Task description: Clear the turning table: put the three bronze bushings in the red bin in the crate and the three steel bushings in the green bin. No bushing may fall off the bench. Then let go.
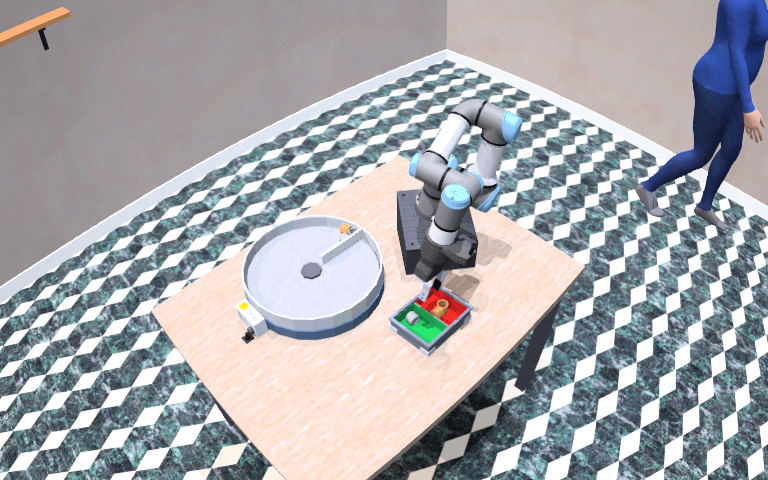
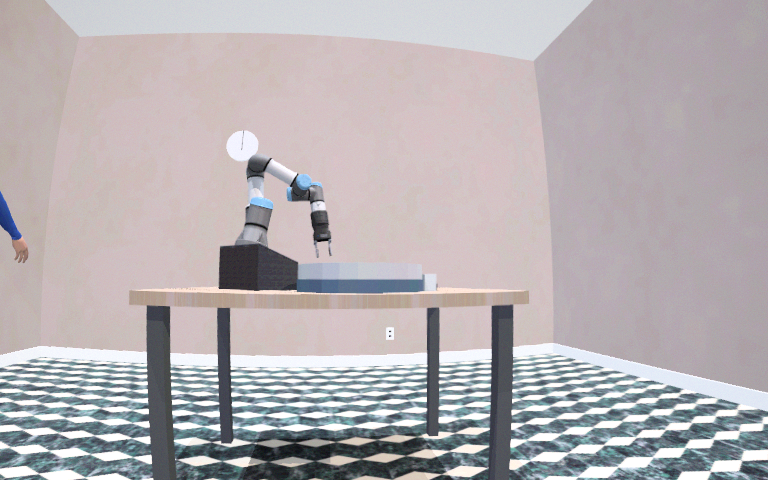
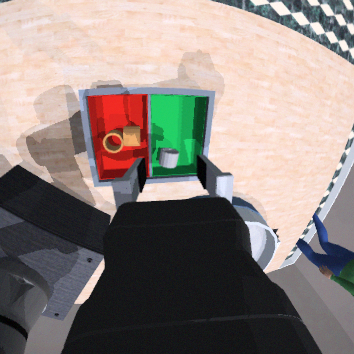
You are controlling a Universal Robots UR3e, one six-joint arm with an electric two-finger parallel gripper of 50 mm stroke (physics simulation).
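Frame: origin at the arm's base, x down, y ahead, z right, level; millimetres.
Seen in the pictures: gripper, fingertip midpoint: [image 1: 428, 293] [image 2: 324, 256] [image 3: 170, 166]; arm's base, link origin: [image 1: 436, 204] [image 2: 250, 250] [image 3: 15, 286].
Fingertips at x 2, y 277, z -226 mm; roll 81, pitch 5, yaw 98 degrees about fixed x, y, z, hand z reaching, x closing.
Pixels of each thing's top centre, then the offset from my fingertips to it. "spot": a spot on its surface instead.
- grey steel bushing, top centre: [image 3: 169, 160] [image 1: 412, 314] dx +104, dy +18, dz +38 mm
- pale straight bar, surface spot: [image 1: 341, 246] spot: dx +66, dy +4, dz +350 mm
- table's hub, top centre: [image 1: 311, 269] dx +81, dy +122, dz +353 mm
- crate, surface spot: [image 3: 175, 91] spot: dx +92, dy +18, dz -70 mm
- white control box, surface spot: [image 1: 252, 319] spot: dx +84, dy +364, dz +323 mm
My gripper [image 1: 430, 288] [image 2: 323, 255] [image 3: 170, 166] is open and empty, above the crate's near side. A grey steel bushing [image 1: 412, 317] [image 3: 169, 158] lies on its side in the green bin [image 1: 428, 333] [image 3: 167, 117], below the fingers. In the red bin [image 1: 454, 304] [image 3: 117, 107], one bronze bushing [image 3: 113, 142] shows its open end, and another bronze bushing [image 3: 131, 136] lies close beside it. On the turning table [image 1: 283, 266] [image 2: 359, 271], a bronze bushing [image 1: 345, 228] is near the far rim. A steel one [image 1: 351, 231] is beside it, partly hidden at the bar; whether more are there, I cannot tell.
A pale straight bar [image 1: 341, 246] spans from near the table's hub [image 1: 310, 270] towards its raised rim. The crate [image 1: 450, 331] [image 3: 175, 91] has low grey walls and a divider. The dark robot base block [image 1: 408, 249] [image 2: 243, 268] stands close by. A white control box [image 1: 252, 319] adjoins the turning table.
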